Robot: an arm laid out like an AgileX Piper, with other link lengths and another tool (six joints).
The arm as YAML. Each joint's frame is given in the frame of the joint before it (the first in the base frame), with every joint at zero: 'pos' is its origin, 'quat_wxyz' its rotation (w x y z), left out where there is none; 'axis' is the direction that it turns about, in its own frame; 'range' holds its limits. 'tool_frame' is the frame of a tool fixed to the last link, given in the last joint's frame.
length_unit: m
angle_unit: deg
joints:
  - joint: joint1
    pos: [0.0, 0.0, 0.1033]
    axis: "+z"
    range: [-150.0, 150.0]
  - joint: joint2
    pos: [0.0, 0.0, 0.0]
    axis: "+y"
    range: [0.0, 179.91]
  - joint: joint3
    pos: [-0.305, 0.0, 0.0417]
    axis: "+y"
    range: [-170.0, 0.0]
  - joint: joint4
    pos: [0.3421, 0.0, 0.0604]
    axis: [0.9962, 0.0, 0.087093]
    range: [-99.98, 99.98]
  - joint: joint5
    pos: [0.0, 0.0, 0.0]
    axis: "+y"
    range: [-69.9, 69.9]
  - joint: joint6
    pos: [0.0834, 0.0, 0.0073]
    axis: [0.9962, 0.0, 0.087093]
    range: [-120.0, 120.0]
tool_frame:
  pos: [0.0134, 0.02, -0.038]
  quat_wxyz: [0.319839, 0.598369, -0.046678, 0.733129]
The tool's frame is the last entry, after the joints.
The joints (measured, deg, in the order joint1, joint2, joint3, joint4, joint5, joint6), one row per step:
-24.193 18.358 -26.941 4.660 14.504 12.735
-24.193 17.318 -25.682 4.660 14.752 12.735
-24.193 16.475 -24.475 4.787 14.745 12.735
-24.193 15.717 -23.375 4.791 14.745 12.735
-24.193 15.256 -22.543 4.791 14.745 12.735
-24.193 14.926 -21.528 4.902 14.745 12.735
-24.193 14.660 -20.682 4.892 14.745 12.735
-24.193 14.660 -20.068 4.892 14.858 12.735
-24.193 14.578 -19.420 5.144 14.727 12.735
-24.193 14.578 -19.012 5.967 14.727 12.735
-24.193 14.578 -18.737 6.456 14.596 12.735
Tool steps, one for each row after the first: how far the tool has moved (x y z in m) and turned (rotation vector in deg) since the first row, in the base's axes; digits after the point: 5 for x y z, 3 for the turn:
-0.00206 0.00096 -0.00705 0.187 0.427 0.020
-0.00332 0.00165 -0.01377 0.446 0.702 0.049
-0.00443 0.00216 -0.02001 0.590 1.012 0.049
-0.00491 0.00237 -0.02503 0.742 1.351 0.049
-0.00479 0.00243 -0.03167 1.122 1.931 0.072
-0.00473 0.00240 -0.03729 1.351 2.464 0.069
-0.00425 0.00219 -0.04202 1.647 3.127 0.077
-0.00378 0.00222 -0.04628 2.053 3.422 0.117
-0.00322 0.00281 -0.04884 2.956 3.464 0.281
-0.00279 0.00309 -0.05040 3.455 3.398 0.363

